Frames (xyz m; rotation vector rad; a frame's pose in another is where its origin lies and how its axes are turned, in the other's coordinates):
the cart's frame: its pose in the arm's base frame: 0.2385 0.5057 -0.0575 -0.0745 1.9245 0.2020
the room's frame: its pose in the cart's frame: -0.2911 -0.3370 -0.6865 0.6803 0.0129 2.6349
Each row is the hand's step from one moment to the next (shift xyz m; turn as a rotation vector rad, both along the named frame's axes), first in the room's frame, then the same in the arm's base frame.
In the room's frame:
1: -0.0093 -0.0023 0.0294 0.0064 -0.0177 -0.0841
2: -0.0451 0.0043 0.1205 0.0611 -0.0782 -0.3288
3: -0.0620 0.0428 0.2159 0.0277 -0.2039 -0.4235
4: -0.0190 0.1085 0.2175 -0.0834 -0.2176 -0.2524
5: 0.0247 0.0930 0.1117 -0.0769 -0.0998 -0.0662
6: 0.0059 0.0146 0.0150 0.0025 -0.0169 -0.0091
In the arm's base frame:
1: 0.0125 0.0005 -0.0283 -0.0581 0.0115 0.0626
2: 0.0520 -0.0133 -0.1170 -0.2073 0.0687 0.2651
3: 0.1187 -0.0470 -0.1897 -0.3390 0.1587 0.2856
4: 0.1725 -0.0870 -0.1488 -0.3032 0.1371 0.0854
5: 0.1250 -0.0631 -0.0462 -0.1313 0.0503 -0.0219
6: 0.0193 -0.0092 -0.0041 -0.0108 0.0155 0.0044

